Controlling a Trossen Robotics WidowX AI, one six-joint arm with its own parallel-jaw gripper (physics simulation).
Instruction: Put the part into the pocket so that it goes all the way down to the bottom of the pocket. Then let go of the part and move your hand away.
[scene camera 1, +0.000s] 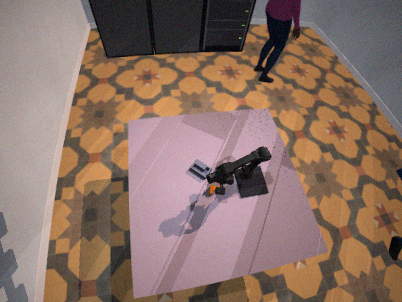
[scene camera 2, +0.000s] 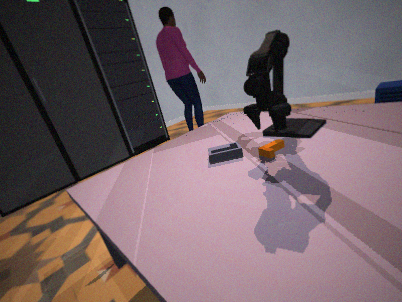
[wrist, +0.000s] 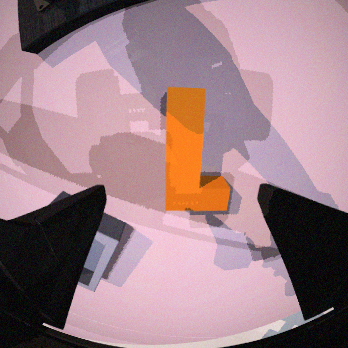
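Pixels of known places: gripper, fingertip midpoint: (scene camera 1: 218, 184) (scene camera 2: 267, 130) (wrist: 183, 192); arm's base, origin of the base link: (scene camera 1: 244, 175).
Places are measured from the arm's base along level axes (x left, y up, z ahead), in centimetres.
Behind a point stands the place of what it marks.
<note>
The orange L-shaped part (scene camera 1: 213, 189) @(x 2.4, y 0.4, z 26.7 cm) (scene camera 2: 270, 149) @(x 3.8, y 0.6, z 28.7 cm) (wrist: 185, 150) @(x 2.9, y 0.6, z 23.2 cm) lies flat on the pink table top. In the wrist view its long leg points up and its short foot points right. The grey block with the pocket (scene camera 1: 199, 170) @(x -15.6, y -1.9, z 30.3 cm) (scene camera 2: 225, 160) @(x -13.8, y -2.2, z 33.2 cm) (wrist: 115, 245) @(x -8.3, y 1.2, z 29.2 cm) stands apart from the part; in the wrist view it is at the lower left, partly hidden behind the left finger. Its pocket looks empty in the scene views. My gripper (scene camera 1: 216, 184) @(x 2.0, y 6.4, z 23.7 cm) (wrist: 183, 192) @(x 2.0, y 6.4, z 23.7 cm) is open and empty above the table, with the part's foot between the fingertips in the wrist view but below them.
The arm's dark base plate (scene camera 1: 252, 186) @(x 9.9, y -0.6, z -1.8 cm) (scene camera 2: 296, 128) @(x 7.8, y -0.5, z 1.9 cm) (wrist: 75, 20) @(x -0.5, y -0.7, z 6.9 cm) stands on the pink table top (scene camera 1: 165, 270) @(x 39.9, y -2.3, z 73.6 cm) (scene camera 2: 200, 225) @(x -2.1, y -2.4, z 69.4 cm) near the part. Dark cabinets (scene camera 1: 177, 25) (scene camera 2: 45, 90) and a person in a magenta top (scene camera 1: 277, 35) (scene camera 2: 175, 55) are beyond the table. Arm shadows fall around the part.
</note>
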